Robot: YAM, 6 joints.
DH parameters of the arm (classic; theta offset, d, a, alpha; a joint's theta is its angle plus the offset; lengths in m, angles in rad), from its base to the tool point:
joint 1: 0 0.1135 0.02 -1.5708
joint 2: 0 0 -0.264 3.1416
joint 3: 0.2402 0 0.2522 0
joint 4: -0.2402 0 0.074 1.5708
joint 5: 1.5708 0 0 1.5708
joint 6: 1.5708 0.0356 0 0
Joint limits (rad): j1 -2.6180..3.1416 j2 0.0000..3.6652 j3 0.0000..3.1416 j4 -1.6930..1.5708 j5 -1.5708..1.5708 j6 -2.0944..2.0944
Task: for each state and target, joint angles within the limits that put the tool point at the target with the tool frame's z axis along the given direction. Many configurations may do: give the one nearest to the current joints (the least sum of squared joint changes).
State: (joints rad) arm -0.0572 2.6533 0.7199 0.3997 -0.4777 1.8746
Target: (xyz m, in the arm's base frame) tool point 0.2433 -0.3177 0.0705 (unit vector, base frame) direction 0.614 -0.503 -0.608
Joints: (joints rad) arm -0.9346 2.1300 0.9788 0.4824 -0.1963 1.8746
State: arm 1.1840 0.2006 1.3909 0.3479 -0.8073 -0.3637
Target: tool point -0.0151 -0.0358 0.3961 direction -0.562 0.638 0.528
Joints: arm 1.6542 0.0020 0.8059 -0.1456 -0.5311 -0.3637
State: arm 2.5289 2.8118 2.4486 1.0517 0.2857 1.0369
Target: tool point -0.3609 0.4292 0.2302 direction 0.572 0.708 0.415
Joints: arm 2.3272 3.0307 2.7973 1.5175 1.1235 1.0369
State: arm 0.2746 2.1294 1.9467 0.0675 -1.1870 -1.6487
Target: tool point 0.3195 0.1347 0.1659 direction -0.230 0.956 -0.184
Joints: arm 0.2981 1.8754 1.1274 -0.5031 -1.3758 -1.6487
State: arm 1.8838 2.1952 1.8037 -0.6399 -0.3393 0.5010
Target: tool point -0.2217 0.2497 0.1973 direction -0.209 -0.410 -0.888
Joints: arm 2.2520 1.9209 1.4398 -1.2971 -0.4340 0.5010
